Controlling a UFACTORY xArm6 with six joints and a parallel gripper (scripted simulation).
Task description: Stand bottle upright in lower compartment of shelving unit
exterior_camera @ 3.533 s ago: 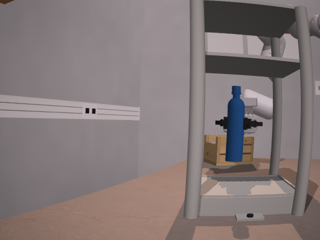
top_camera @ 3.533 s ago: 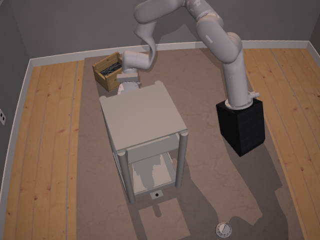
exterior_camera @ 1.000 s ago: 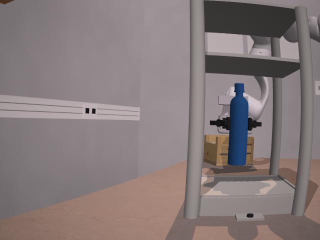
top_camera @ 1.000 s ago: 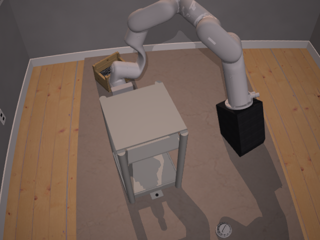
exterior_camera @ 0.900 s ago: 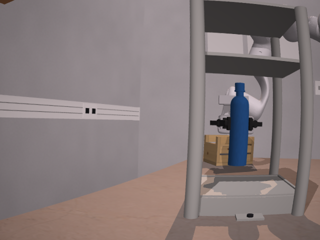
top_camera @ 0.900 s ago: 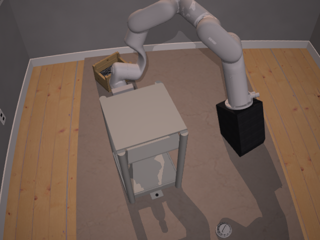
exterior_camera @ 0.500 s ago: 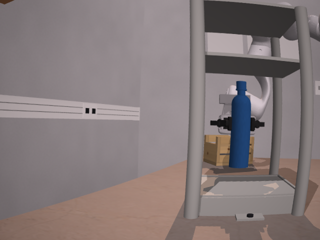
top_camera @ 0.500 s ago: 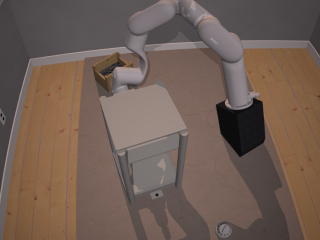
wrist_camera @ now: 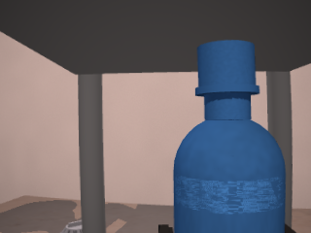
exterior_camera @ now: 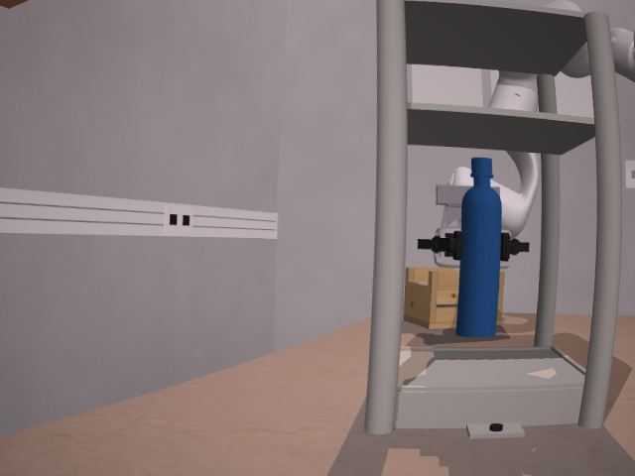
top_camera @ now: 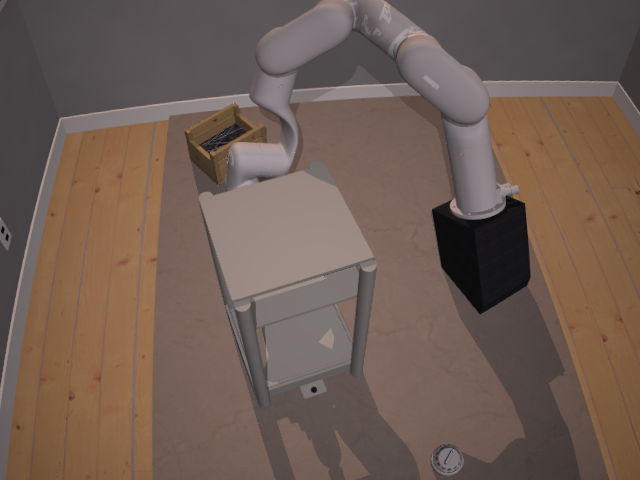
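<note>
Now: hand 7 cm to the right of the grey shelving unit, 3 cm below it and 2 cm past it. The rest, counted from my hand: wooden crate: 50 cm to the right, 12 cm ahead, 11 cm below; round dial: 37 cm to the left, 30 cm behind, 15 cm below.
</note>
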